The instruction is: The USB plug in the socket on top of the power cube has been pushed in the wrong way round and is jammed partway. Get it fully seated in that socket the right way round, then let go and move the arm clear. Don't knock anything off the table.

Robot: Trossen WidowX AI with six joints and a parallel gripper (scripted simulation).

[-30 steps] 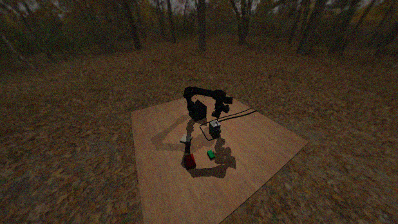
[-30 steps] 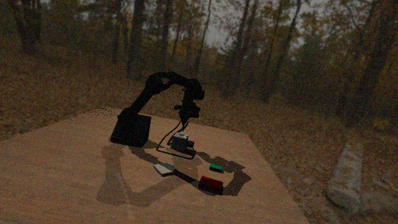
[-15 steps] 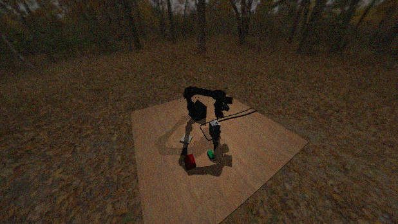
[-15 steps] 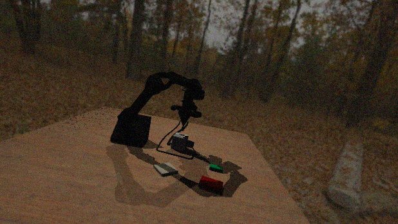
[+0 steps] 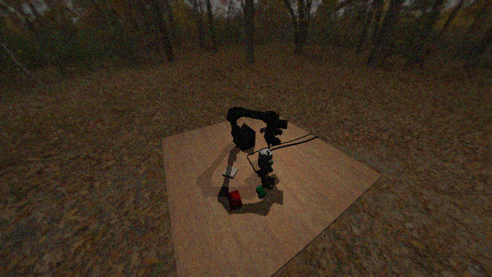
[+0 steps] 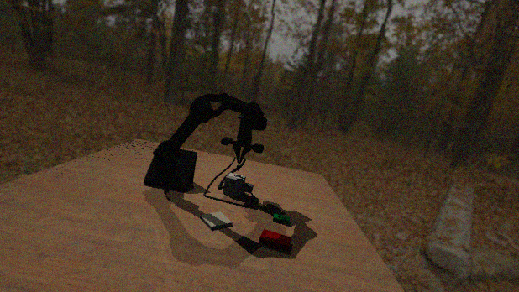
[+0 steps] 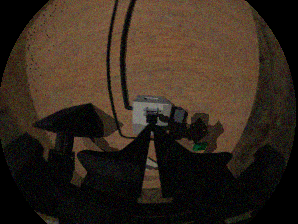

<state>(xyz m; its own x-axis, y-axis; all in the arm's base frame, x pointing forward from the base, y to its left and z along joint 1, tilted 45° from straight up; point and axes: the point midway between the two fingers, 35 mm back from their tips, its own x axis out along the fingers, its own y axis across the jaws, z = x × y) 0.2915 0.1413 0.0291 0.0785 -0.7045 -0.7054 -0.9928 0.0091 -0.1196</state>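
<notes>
The dark USB plug is 20 mm below my gripper tip. Also, from my gripper tip: white flat block (300 mm to the right, 130 mm below, 10 mm behind); then green block (220 mm ahead, 200 mm to the right, 130 mm below); then red block (360 mm to the right, 200 mm ahead, 130 mm below).
</notes>
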